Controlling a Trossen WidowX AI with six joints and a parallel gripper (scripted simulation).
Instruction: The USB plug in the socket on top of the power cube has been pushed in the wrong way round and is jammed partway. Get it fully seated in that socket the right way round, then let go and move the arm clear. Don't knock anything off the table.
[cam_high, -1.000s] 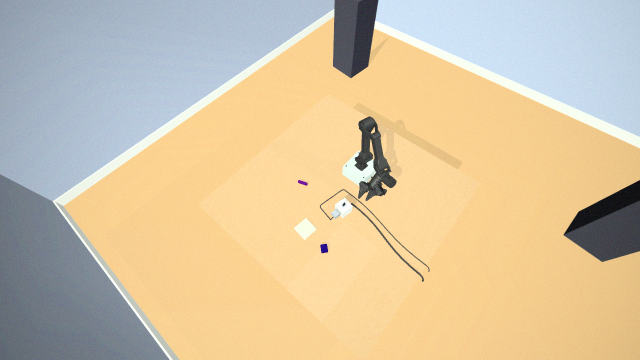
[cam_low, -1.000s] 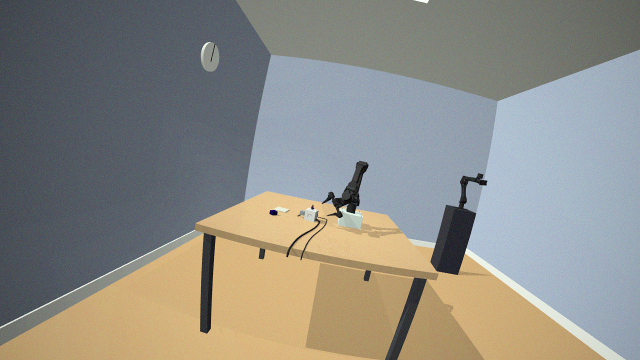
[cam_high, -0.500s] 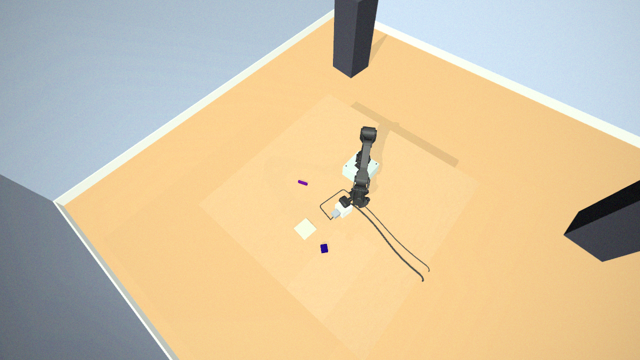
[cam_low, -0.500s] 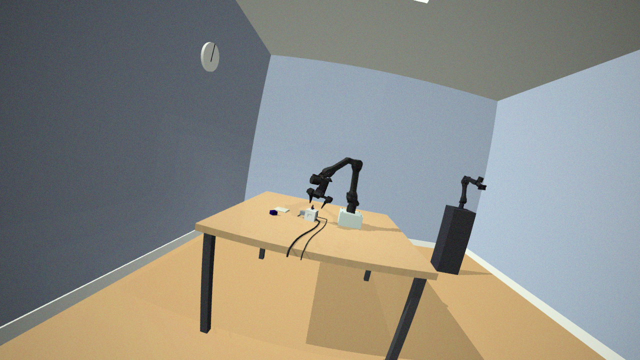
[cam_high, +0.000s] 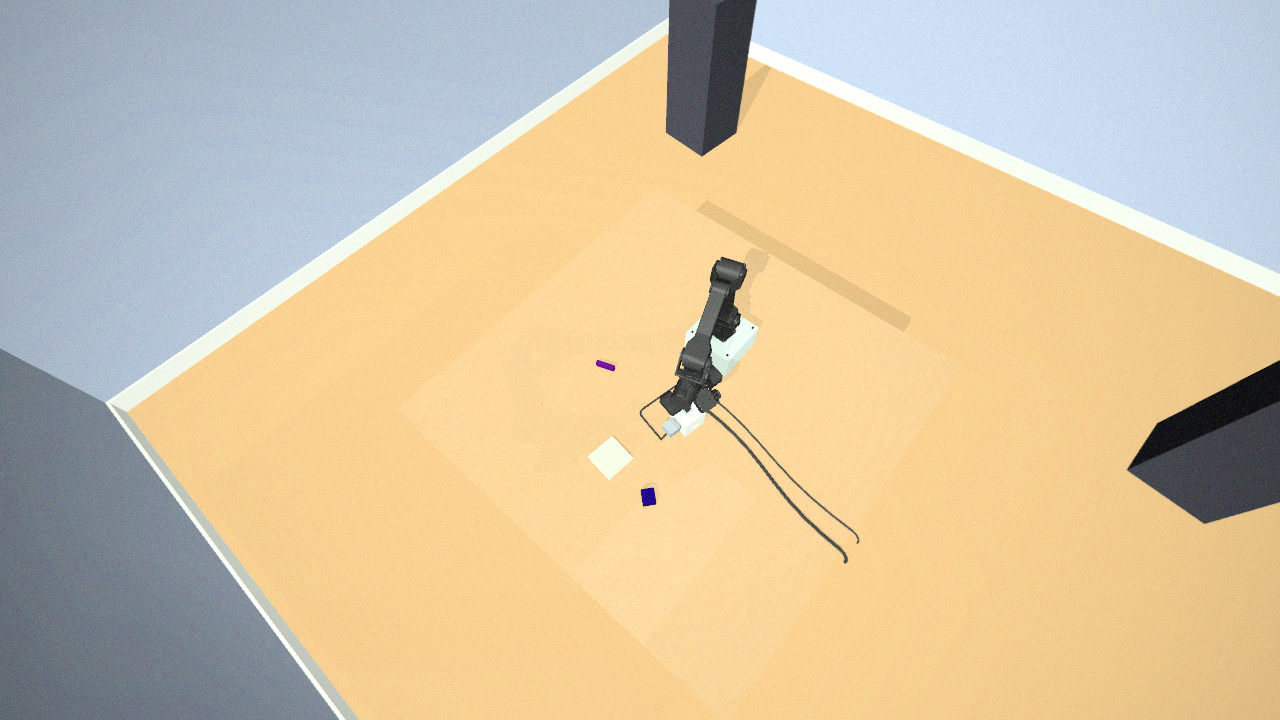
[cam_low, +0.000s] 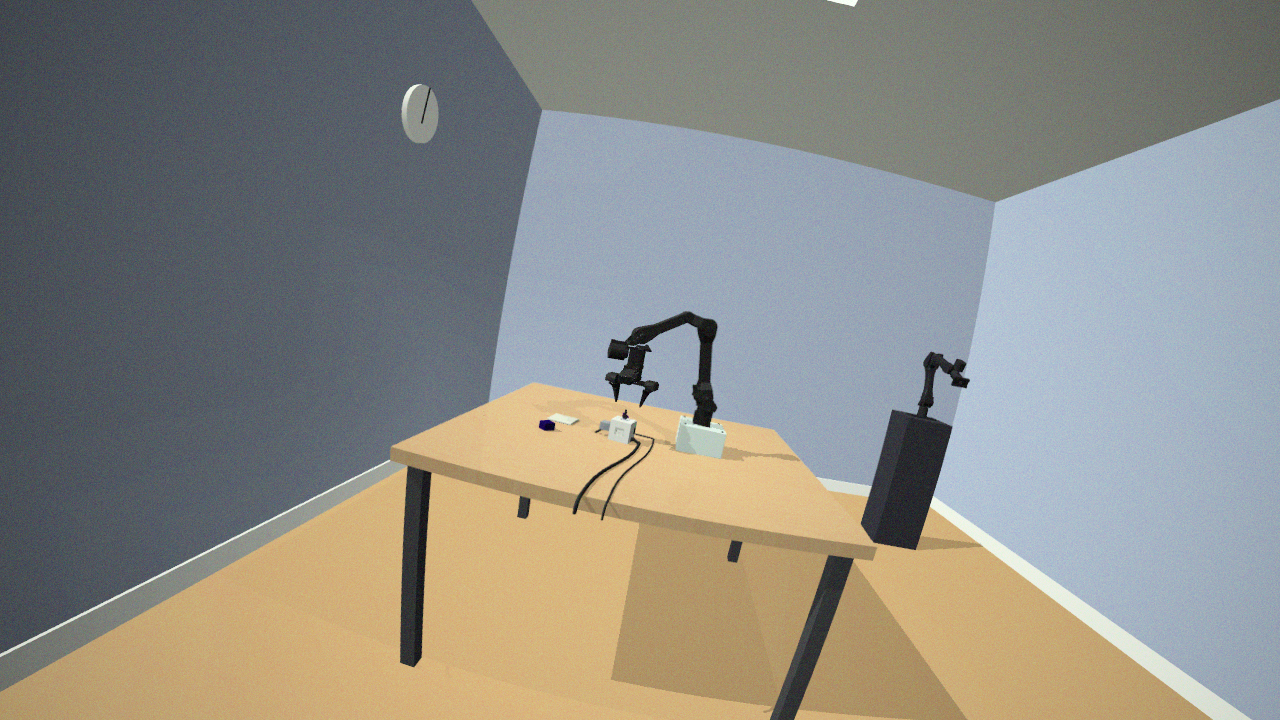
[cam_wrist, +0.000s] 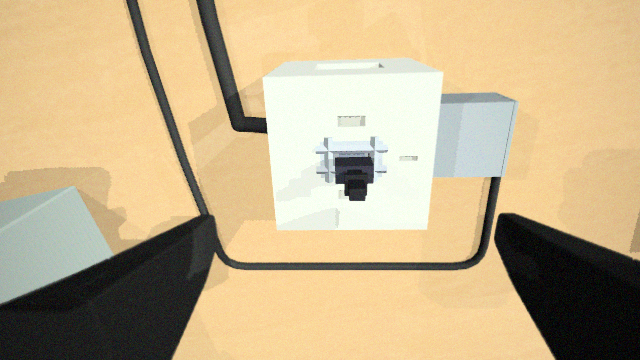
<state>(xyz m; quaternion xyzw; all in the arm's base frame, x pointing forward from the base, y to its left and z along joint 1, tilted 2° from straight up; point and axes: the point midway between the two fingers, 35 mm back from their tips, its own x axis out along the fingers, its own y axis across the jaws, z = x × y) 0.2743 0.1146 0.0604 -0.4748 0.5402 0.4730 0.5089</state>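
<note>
Right now my gripper tip is 4 cm above the USB plug. Also, from my gripper tip: USB socket (6 cm below); then dark blue block (26 cm ahead, 10 cm to the left, 12 cm below); then white pad (25 cm ahead, 7 cm to the right, 13 cm below).
</note>
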